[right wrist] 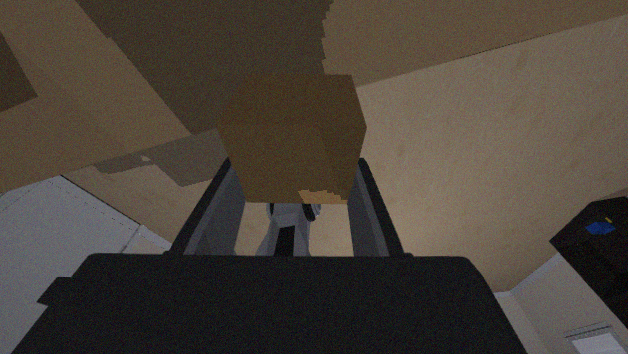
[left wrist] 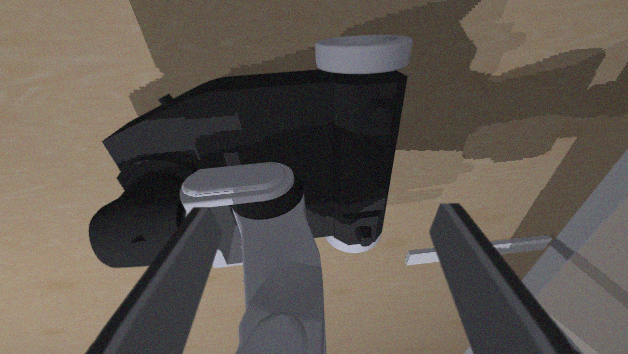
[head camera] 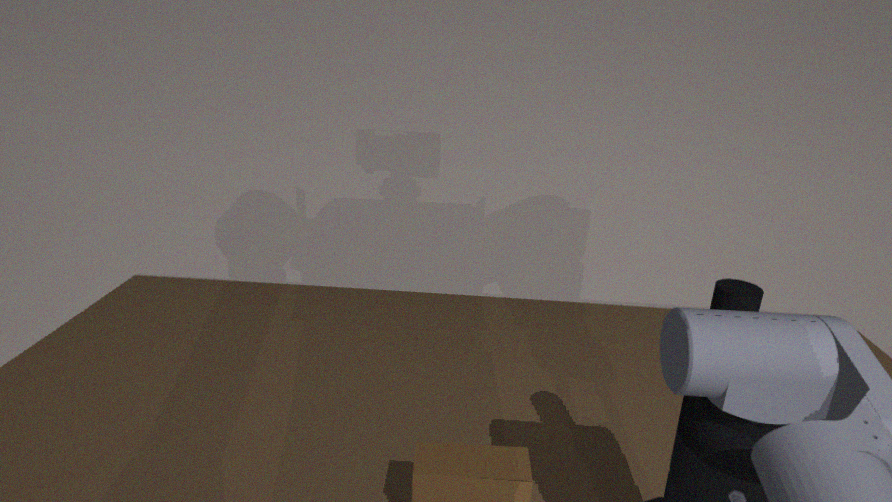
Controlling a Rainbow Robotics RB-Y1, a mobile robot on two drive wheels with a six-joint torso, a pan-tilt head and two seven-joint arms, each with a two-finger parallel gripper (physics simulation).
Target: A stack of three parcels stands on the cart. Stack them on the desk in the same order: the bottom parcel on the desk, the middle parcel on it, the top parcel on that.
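Places are measured from the robot's base along level axes (x up, y ahead, z left), in metres.
Pixels of known places: left gripper, between the fingertips: (left wrist: 322, 219); right gripper, between the fingertips: (right wrist: 297, 169).
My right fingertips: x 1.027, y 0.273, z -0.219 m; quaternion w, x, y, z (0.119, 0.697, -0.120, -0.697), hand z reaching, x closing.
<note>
Behind a point stands the place of what it marks.
A brown parcel (head camera: 471, 463) @[x 1.053, y 0.403, z -0.014 m] sits on the brown desk (head camera: 187, 362) @[x 0.951, y 0.725, z 0.469 m] (right wrist: 450, 30) @[x 0.951, y 0.295, z -0.331 m] at the bottom edge of the head view, cut off by the frame. Whether another parcel lies under it is hidden. My right gripper (right wrist: 297, 169) @[x 1.027, y 0.273, z -0.219 m] is shut on a brown parcel (right wrist: 295, 110) @[x 1.033, y 0.308, z -0.231 m], with a finger at each side. In the right wrist view the held parcel overlaps the desk's near edge; its height above the desk is unclear. My left gripper (left wrist: 322, 219) @[x 0.580, y -0.154, z 0.265 m] is open and empty, and my base shows beyond its fingers. I cannot make out the cart.
My right arm (head camera: 761, 362) @[x 1.300, y 0.242, z -0.204 m] covers the desk's right part in the head view. A pale wall (head camera: 436, 74) @[x 1.411, y 1.076, z 0.081 m] stands behind the desk. A white bar (left wrist: 422, 257) lies low beside my base (left wrist: 325, 135) @[x 0.169, y -0.093, z 0.112 m]. A dark object with a blue patch (right wrist: 600, 228) @[x 0.168, y -2.050, z -2.457 m] shows at the right.
</note>
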